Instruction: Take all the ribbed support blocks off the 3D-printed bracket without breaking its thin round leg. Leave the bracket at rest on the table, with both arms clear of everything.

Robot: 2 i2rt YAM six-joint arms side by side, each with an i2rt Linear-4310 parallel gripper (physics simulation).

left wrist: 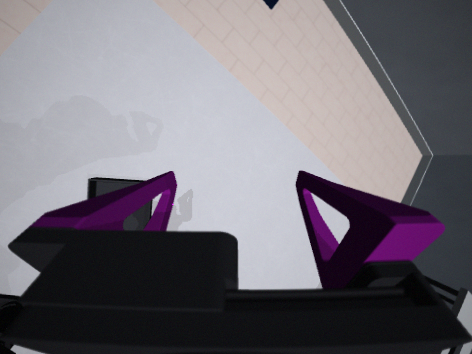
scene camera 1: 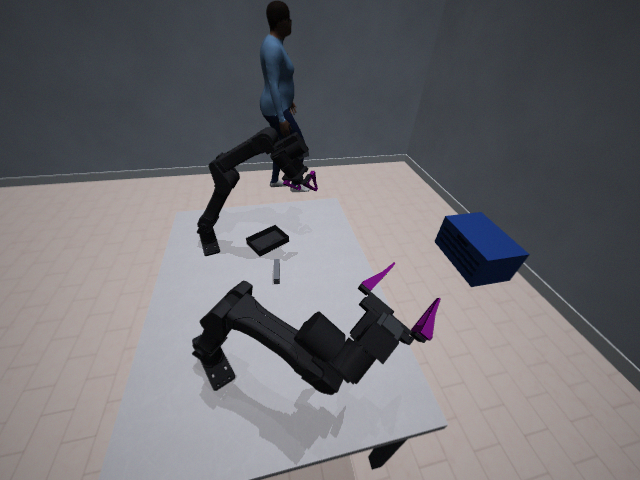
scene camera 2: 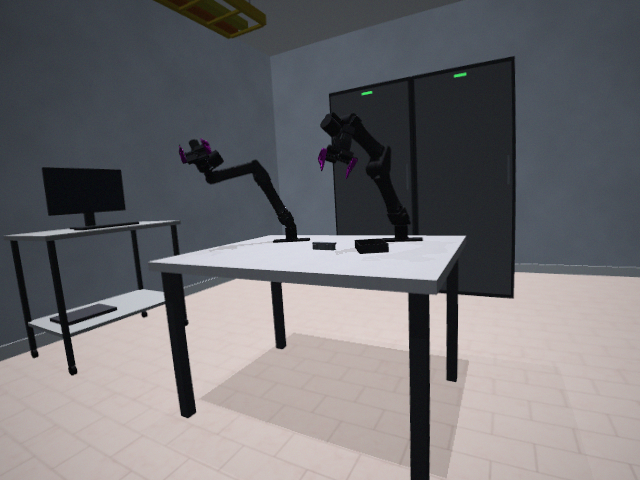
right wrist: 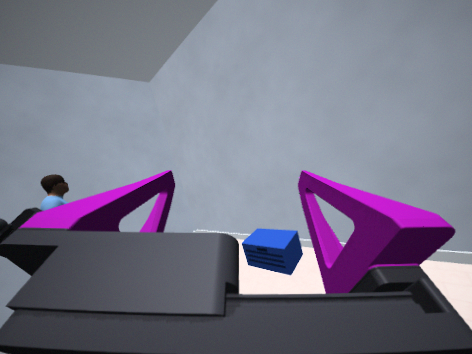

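Note:
A small grey bar-shaped piece [scene camera 1: 276, 271] [scene camera 2: 324, 246] lies on the white table [scene camera 1: 175, 294] [scene camera 2: 289, 263] between the two arm bases. It is too small to tell the bracket's leg from the ribbed support blocks. A black open tray [scene camera 1: 274, 248] [scene camera 2: 373, 249] [left wrist: 92, 189] stands beside it, nearer the left arm's base. My left gripper [scene camera 1: 301, 183] [scene camera 2: 334, 173] [left wrist: 236, 177] is open and empty, high above the table and pointing down. My right gripper [scene camera 1: 416, 281] [scene camera 2: 191, 142] [right wrist: 236, 177] is open and empty, raised well above the table and pointing away from it.
A person [scene camera 1: 278, 77] [right wrist: 53, 202] in a blue top stands beyond the table's far end in scene camera 1. A blue box [scene camera 1: 488, 250] [right wrist: 272, 247] is off the table's right side there. A cart [scene camera 2: 31, 236] with a monitor [scene camera 2: 84, 190] and dark cabinets [scene camera 2: 465, 180] show in scene camera 2.

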